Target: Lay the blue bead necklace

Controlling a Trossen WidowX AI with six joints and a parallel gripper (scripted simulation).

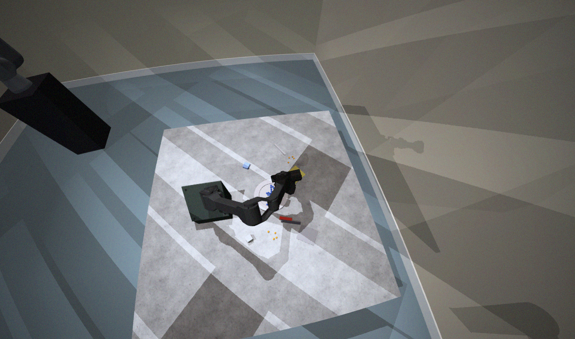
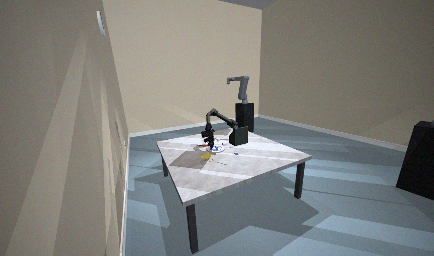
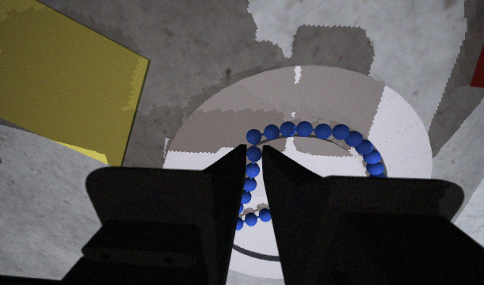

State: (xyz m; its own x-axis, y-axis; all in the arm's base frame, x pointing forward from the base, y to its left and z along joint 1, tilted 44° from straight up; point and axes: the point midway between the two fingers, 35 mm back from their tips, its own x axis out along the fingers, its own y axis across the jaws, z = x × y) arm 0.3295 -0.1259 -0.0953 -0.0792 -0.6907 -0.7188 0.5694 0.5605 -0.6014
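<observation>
Right now my gripper tip is 6 cm past the round white bead board and 1 cm above it. Round my gripper tip: grey square: 27 cm to the right, 8 cm ahead, 1 cm below; then yellow sheet: 11 cm ahead, 9 cm to the left, 1 cm below; then grey tool: 17 cm to the right, 1 cm below.
</observation>
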